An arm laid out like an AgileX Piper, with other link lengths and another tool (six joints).
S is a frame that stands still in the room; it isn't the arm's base.
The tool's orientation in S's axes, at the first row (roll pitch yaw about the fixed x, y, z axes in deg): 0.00, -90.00, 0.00
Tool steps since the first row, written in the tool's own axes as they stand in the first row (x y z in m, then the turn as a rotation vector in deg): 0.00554, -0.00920, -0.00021, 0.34, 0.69, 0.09; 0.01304, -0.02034, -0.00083, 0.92, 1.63, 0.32; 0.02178, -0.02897, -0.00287, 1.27, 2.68, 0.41; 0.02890, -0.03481, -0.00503, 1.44, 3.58, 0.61
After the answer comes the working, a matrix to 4 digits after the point.
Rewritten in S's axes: 0.00021, -0.00920, 0.00554, -0.09, 0.69, 0.34; 0.00083, -0.02034, 0.01304, -0.32, 1.63, 0.92; 0.00287, -0.02897, 0.02178, -0.41, 2.68, 1.27; 0.00503, -0.03481, 0.02890, -0.61, 3.58, 1.44
The tool's axes in the first row as the columns of a matrix, in S's axes (rounded; the answer above uses it unrounded):
0.0000, 0.0000, -1.0000
0.0000, 1.0000, 0.0000
1.0000, 0.0000, 0.0000

